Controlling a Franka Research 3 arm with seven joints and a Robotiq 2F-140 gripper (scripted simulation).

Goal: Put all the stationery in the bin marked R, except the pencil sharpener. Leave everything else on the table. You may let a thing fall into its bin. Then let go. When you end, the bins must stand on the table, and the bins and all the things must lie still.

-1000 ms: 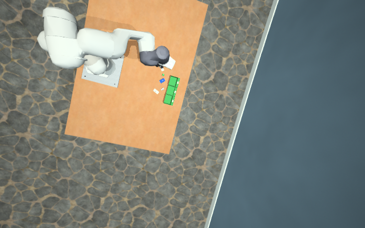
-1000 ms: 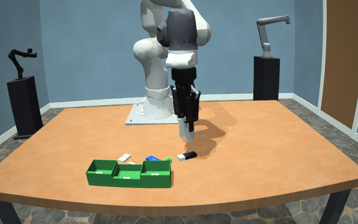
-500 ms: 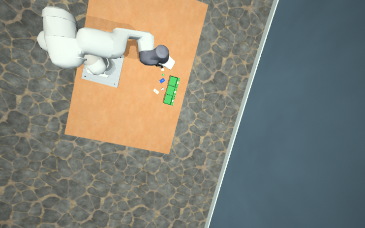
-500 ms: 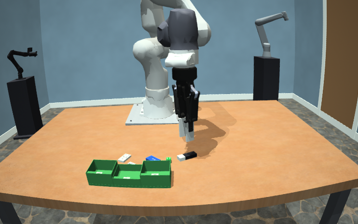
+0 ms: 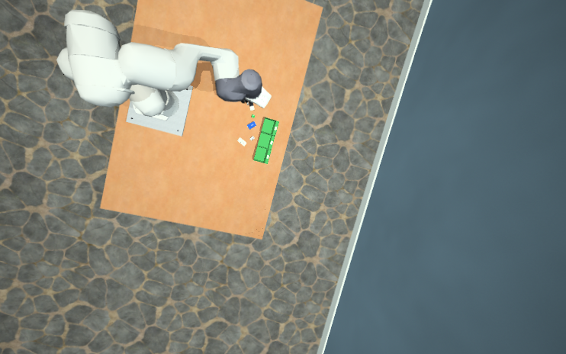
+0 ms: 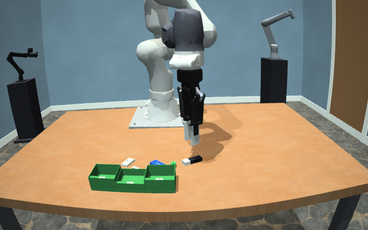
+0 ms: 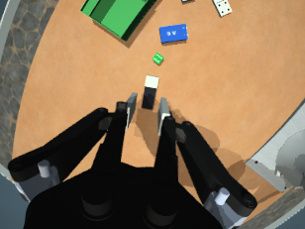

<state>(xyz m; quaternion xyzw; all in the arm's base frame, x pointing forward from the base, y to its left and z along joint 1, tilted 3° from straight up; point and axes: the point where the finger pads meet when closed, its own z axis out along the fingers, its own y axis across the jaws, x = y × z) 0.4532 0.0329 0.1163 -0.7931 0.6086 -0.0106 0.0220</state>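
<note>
Now: hand 1 cm to the left of the black-and-white stick-shaped item and 10 cm above it. Round my hand: blue flat item 12 cm to the right, 10 cm below; then green piece 1 cm ahead, 7 cm to the right, 10 cm below; then white piece 2 cm ahead, 19 cm to the right, 10 cm below.
</note>
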